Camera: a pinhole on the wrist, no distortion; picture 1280 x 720 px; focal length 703.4 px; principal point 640.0 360.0 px. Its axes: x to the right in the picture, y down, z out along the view. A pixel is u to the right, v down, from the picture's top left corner.
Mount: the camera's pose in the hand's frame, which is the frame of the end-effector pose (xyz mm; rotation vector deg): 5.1 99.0 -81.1 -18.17 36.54 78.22
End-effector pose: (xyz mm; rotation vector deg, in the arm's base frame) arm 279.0 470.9 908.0 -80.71 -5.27 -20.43
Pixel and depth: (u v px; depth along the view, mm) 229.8 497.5 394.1
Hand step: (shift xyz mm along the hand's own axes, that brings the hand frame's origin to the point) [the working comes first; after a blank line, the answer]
In the camera's frame: -229.8 77.0 394.1

7.3 150.9 378.7
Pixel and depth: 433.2 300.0 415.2
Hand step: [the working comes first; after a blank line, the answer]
In the camera's frame: -122.1 -35.4 415.2

129.0 227.1 314.8
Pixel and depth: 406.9 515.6 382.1
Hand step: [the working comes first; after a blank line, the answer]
In the camera's frame: -126.6 84.5 382.1

4.7 228.5 309.3
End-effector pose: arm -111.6 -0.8 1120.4 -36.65 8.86 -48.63
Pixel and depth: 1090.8 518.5 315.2
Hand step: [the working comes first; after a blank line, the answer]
In the camera's frame: 202.0 71.0 315.2

25.6 452.4 60.0
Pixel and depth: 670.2 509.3 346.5
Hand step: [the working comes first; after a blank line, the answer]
In the camera's frame: 14.9 73.5 346.5

17.0 320.1 195.8
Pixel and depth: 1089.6 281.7 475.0
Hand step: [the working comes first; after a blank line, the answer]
In the camera's frame: 303.6 -52.9 475.0

190.8 599.3 108.1
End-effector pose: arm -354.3 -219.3 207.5 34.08 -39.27 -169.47
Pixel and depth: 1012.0 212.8 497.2
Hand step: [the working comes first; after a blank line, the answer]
In the camera's frame: 262.9 -104.0 497.2

242.7 569.0 142.0
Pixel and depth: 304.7 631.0 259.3
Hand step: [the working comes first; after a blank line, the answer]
In the camera's frame: -123.6 99.9 259.3

-39.1 165.0 212.5
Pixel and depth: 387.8 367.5 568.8
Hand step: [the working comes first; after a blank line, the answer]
In the camera's frame: -203.9 6.1 568.8

119.3 255.8 491.2
